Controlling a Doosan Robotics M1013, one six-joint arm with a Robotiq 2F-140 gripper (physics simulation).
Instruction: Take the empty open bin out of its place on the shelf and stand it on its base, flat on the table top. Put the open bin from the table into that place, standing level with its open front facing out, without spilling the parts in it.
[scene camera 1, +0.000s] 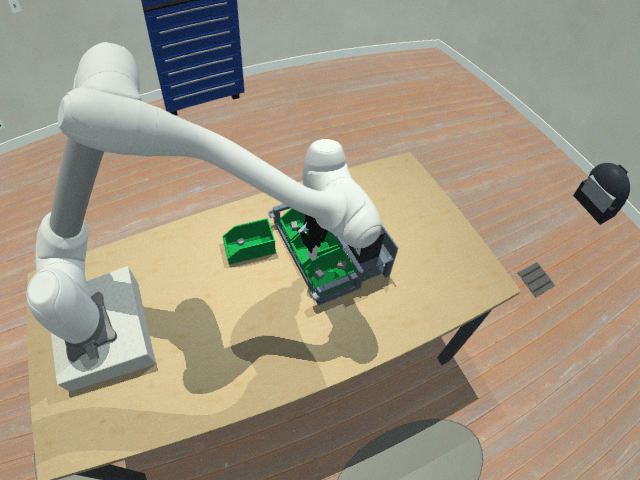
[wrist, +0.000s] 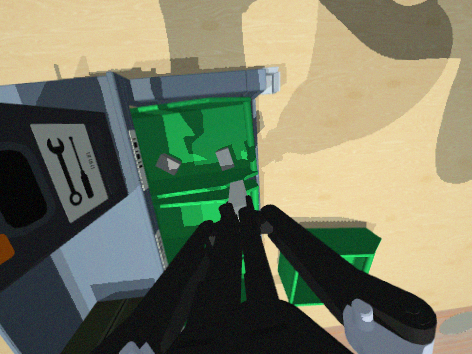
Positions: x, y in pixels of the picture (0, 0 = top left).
Labels:
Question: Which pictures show the green bin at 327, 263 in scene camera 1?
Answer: Scene camera 1 and the wrist view: all of them.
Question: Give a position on a green bin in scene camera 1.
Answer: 300, 251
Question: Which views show the gripper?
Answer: Scene camera 1 and the wrist view: all of them.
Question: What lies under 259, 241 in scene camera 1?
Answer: A green bin.

